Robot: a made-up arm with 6 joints.
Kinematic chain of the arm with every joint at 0, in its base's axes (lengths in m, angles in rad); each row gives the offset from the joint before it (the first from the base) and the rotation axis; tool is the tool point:
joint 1: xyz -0.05 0 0.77 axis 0.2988 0.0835 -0.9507
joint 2: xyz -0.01 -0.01 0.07 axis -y
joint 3: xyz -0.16 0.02 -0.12 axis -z
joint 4: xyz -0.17 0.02 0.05 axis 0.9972 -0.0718 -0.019
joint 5: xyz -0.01 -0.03 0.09 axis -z
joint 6: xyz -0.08 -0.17 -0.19 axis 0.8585 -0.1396 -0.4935
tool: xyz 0.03 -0.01 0
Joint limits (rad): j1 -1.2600..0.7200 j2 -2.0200..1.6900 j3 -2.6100..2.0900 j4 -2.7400..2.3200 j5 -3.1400..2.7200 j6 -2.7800..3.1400
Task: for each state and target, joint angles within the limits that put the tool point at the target. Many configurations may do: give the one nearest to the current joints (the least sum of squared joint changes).
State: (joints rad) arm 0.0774 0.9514 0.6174 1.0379 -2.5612 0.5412
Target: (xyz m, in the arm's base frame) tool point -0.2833 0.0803 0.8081
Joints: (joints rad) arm -0.3338 0.4671 0.4848 1.5919 -2.8531 0.5480
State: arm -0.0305 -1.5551 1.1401 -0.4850 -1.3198 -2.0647
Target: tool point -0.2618 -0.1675 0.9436
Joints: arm -0.6552 -0.9339 0.6951 -0.4131 -1.6742 -2.0523
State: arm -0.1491 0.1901 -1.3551 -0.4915 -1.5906 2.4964
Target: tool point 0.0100 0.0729 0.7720
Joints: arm -0.2539 0.6900 -2.0621 -0.5151 -1.1373 2.4541
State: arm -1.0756 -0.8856 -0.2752 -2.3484 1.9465 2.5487
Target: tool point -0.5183 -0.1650 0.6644
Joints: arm -0.2960 0.1195 0.2994 -1.9689 2.0813 2.5319
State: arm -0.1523 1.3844 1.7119 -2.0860 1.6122 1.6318
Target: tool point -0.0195 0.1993 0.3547
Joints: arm -0.2172 1.5715 0.8635 -1.9770 1.8137 1.6578
